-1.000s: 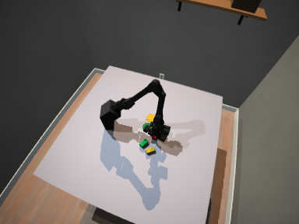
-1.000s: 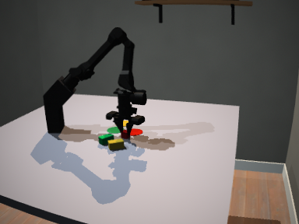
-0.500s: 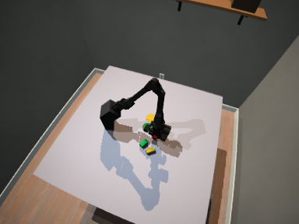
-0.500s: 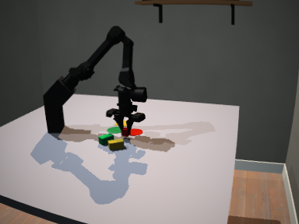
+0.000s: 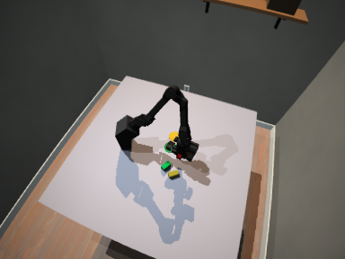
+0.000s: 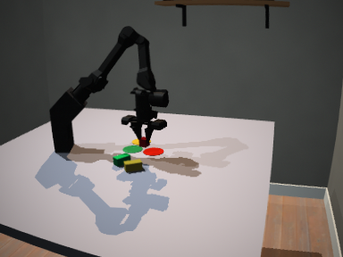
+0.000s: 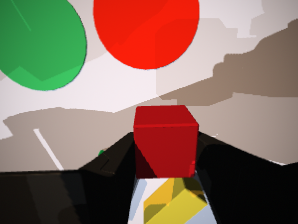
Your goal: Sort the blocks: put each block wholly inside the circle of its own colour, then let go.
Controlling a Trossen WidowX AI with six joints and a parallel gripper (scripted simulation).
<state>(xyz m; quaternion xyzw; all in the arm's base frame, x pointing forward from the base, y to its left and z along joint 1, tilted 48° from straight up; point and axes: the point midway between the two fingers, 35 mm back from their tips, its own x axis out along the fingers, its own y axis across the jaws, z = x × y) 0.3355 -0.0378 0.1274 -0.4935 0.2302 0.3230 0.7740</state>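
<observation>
My hand is 8 cm to the right of the red circle and 11 cm above it. Round my hand: green block: 6 cm behind, 8 cm to the right, 9 cm below; then red block: 3 cm below; then yellow block: 1 cm ahead, 11 cm to the right, 9 cm below.
</observation>
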